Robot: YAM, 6 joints.
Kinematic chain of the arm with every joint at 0, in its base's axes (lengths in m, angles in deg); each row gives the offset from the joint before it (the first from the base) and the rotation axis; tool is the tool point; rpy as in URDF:
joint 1: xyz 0 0 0.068 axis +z
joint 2: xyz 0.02 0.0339 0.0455 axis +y
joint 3: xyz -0.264 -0.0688 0 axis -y
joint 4: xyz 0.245 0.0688 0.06 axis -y
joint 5: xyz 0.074 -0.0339 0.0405 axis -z
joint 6: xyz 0.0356 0 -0.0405 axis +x
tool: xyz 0 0 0 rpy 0 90 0
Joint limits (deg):
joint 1: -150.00..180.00
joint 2: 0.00..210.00
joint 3: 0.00..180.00
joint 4: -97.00..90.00
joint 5: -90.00..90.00
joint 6: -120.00..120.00
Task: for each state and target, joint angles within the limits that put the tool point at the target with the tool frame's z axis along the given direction. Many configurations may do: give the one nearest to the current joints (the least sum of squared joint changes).
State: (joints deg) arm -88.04 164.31 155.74 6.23 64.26 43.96
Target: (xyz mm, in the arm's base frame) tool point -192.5 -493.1 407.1 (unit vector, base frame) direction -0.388 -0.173 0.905
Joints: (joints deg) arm -110.15 164.76 179.84 56.81 17.74 43.96
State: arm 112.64 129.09 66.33 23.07 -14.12 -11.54
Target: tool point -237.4 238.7 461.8 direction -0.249 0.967 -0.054
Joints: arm 138.21 85.18 92.80 -11.34 33.71 -11.54
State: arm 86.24 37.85 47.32 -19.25 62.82 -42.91
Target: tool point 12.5 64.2 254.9 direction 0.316 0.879 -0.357
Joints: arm 87.82 7.80 29.36 -43.41 16.40 -42.91
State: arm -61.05 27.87 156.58 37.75 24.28 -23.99
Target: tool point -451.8 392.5 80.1 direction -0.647 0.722 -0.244
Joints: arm -40.55 5.96 179.93 20.28 -7.36 -23.99
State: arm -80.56 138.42 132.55 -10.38 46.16 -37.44
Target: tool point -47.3 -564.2 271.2 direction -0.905 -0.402 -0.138
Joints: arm -91.57 142.18 133.76 -9.51 63.35 -37.44
